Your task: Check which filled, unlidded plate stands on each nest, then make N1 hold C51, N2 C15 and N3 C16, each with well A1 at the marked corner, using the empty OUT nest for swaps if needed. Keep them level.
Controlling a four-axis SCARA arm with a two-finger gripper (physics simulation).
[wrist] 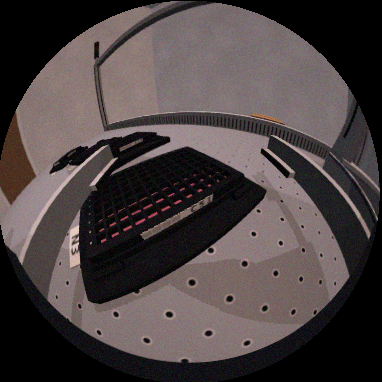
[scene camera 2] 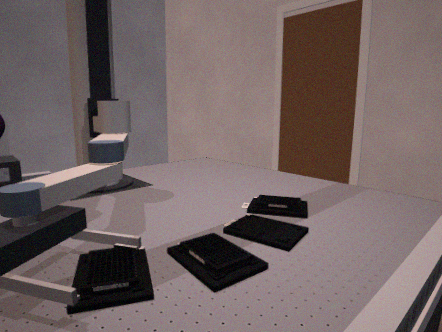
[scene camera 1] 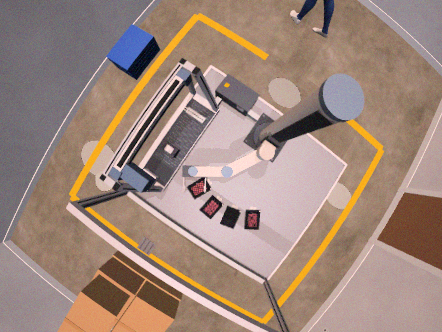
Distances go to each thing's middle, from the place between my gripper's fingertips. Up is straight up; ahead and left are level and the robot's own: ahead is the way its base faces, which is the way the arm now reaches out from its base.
The nest N2 (scene camera 2: 199,272) is 3 cm ahead of my hand, 18 cm to the left of it and 4 cm below it. The rest, counted from my hand: nest N3 (scene camera 2: 126,297): 4 cm behind, 1 cm to the left, 4 cm below; then plate C51 (scene camera 2: 112,270): 4 cm behind, 1 cm to the left, 3 cm below; then black OUT nest (scene camera 2: 262,230): 2 cm ahead, 36 cm to the left, 4 cm below.
